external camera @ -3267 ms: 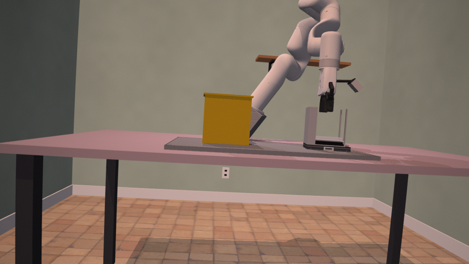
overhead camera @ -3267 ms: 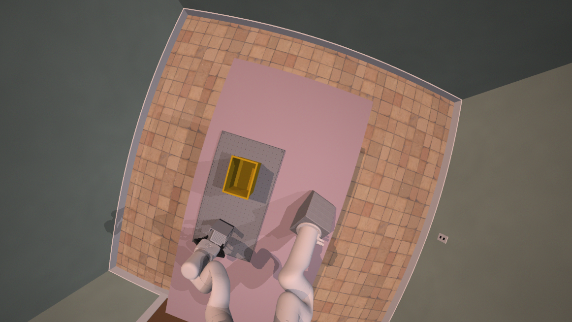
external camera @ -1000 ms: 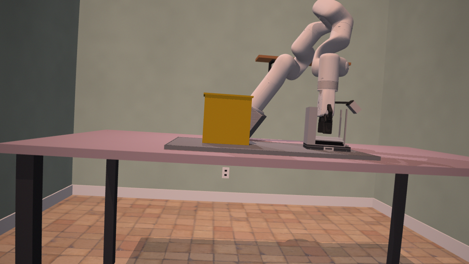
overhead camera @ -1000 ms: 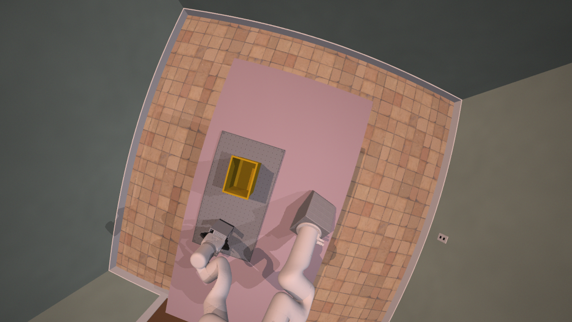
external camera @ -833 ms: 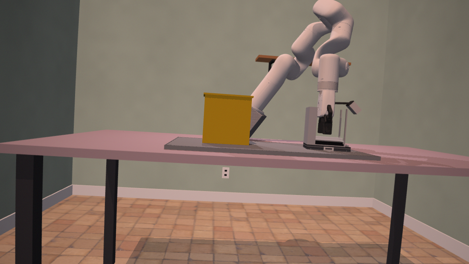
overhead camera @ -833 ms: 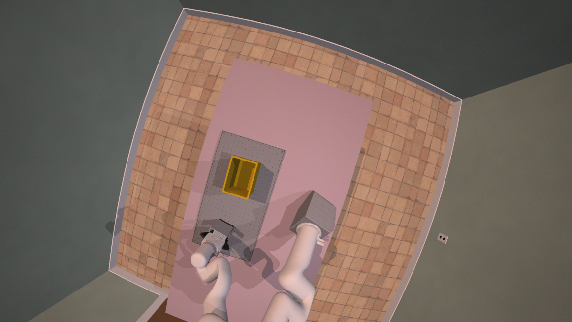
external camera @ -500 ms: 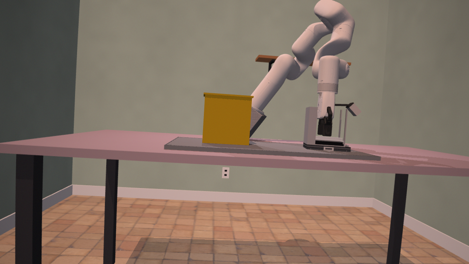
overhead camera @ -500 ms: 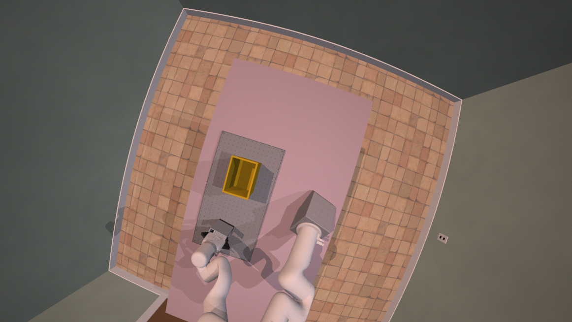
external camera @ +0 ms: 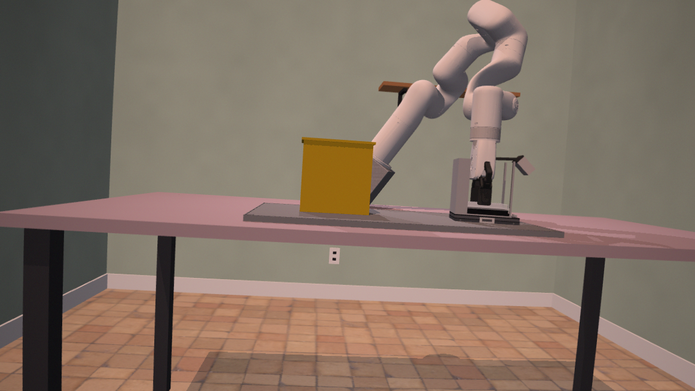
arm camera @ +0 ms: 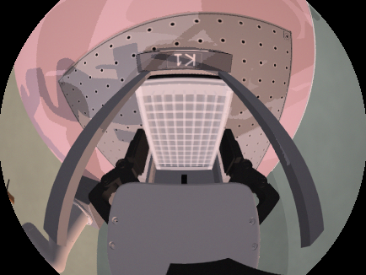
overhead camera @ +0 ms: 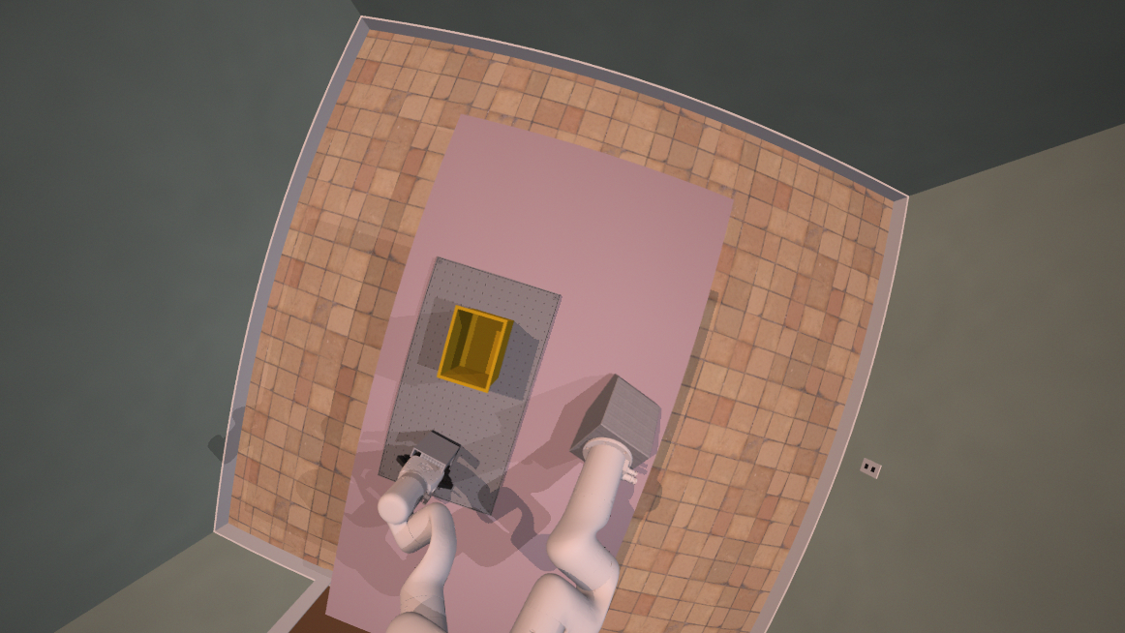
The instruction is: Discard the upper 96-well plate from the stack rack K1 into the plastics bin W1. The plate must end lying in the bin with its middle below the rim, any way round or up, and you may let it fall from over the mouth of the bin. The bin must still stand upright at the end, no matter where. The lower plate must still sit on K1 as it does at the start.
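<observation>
The dark plate lies 30 mm below my hand. The rest, counted from my hand: yellow plastics bin W1: 10 mm ahead, 370 mm to the right, 40 mm above.
</observation>
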